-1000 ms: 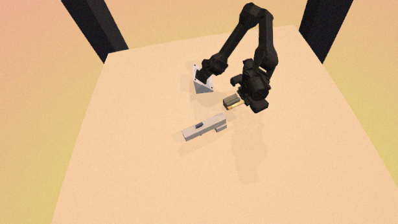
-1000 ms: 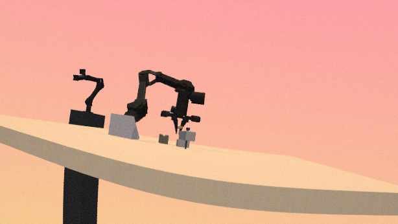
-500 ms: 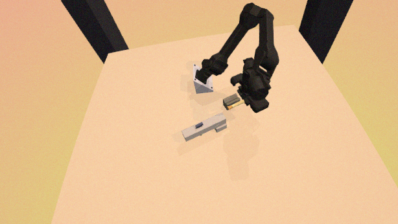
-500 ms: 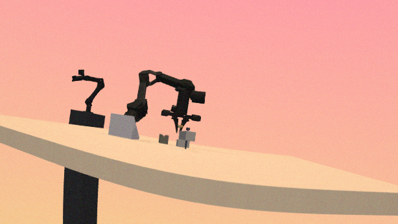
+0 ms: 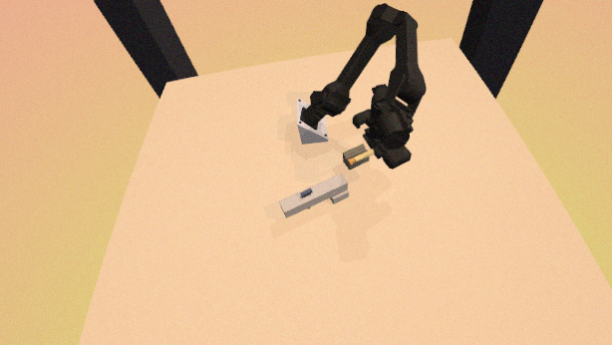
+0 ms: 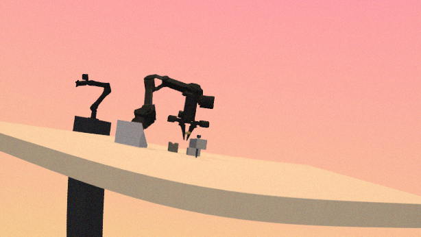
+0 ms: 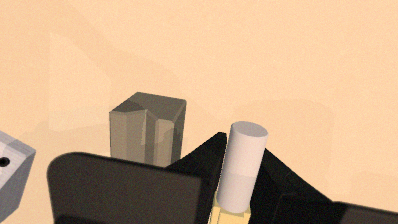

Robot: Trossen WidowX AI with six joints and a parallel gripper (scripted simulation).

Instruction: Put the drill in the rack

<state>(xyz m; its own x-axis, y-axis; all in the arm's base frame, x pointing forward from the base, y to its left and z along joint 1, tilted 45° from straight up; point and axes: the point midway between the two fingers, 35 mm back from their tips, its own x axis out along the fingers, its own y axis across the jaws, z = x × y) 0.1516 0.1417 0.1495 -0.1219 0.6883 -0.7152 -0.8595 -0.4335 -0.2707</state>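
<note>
The pale cylindrical drill is 3 cm to the right of my gripper tip, 3 cm above it and 2 cm ahead of it. Round my gripper tip: blue key (19 cm to the right, 13 cm ahead); grey housing block (17 cm to the right, 12 cm ahead, 1 cm below); notched rack (6 cm to the right, 4 cm below, 3 cm behind).
</note>
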